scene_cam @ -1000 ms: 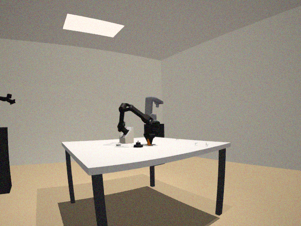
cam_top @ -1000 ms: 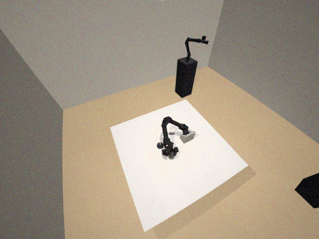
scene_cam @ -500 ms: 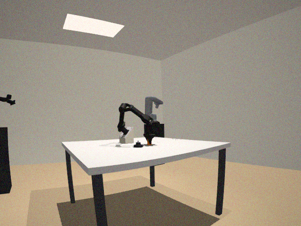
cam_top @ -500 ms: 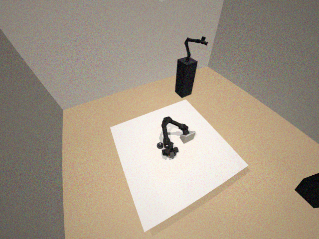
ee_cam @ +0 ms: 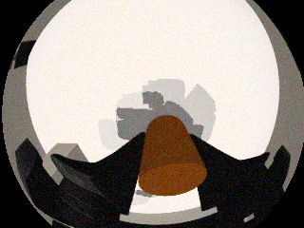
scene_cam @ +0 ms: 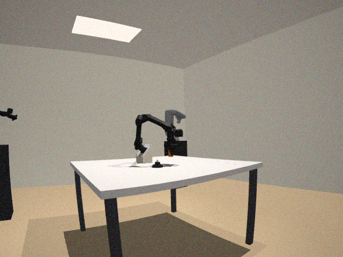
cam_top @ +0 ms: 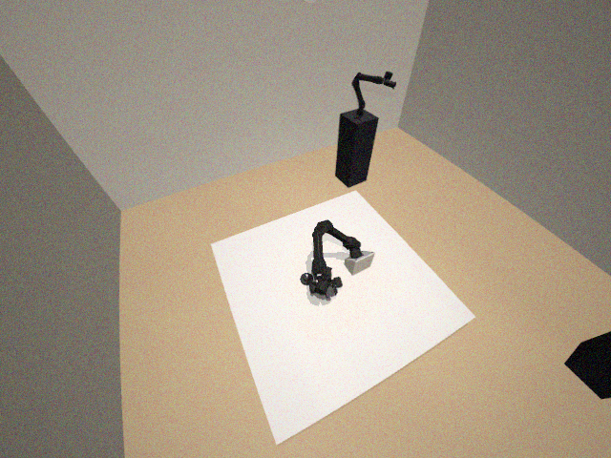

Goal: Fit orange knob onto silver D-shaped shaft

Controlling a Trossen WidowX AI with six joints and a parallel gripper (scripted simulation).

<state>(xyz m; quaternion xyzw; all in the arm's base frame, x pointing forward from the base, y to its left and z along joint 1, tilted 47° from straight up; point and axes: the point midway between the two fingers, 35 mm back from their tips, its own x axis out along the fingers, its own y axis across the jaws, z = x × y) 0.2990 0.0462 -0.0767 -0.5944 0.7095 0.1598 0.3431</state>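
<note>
The orange knob is 3 cm above my gripper tip. The rest, counted from my gripper tip: dark round pedestal: 16 cm to the right, 5 cm below, 4 cm ahead.
</note>
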